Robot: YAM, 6 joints.
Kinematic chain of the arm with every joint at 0, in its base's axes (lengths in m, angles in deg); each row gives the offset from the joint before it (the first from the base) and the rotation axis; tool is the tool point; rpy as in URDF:
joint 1: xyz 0 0 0.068 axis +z
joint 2: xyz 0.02 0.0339 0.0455 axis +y
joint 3: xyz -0.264 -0.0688 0 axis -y
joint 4: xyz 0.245 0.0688 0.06 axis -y
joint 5: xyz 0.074 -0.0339 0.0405 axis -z
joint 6: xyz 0.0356 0 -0.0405 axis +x
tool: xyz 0 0 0 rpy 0 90 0
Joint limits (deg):
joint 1: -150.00..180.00
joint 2: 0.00..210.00
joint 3: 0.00..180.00
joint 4: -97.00..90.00
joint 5: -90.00..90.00
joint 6: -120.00..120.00
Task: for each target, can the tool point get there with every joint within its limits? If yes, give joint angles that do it. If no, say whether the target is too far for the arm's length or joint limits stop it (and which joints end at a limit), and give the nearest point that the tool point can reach.
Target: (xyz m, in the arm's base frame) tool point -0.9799 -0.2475 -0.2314
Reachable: no: too far | nearest point -0.6045 -0.0178 -0.0965 | short by 0.460 m
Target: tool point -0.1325 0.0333 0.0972
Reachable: yes | joints 155.21 79.72 20.94 -41.03 -45.30 -50.65
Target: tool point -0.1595 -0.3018 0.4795
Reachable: yes | joints 65.09 22.60 143.67 -66.39 -29.52 72.93
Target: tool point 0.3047 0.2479 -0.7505
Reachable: no: too far | nearest point 0.2471 0.2010 -0.3735 | short by 0.384 m
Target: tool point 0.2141 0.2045 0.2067
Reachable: yes | joints 49.67 99.89 68.64 -65.94 60.01 -99.16
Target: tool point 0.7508 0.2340 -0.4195
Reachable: no: too far | nearest point 0.5143 0.1603 -0.2348 | short by 0.309 m
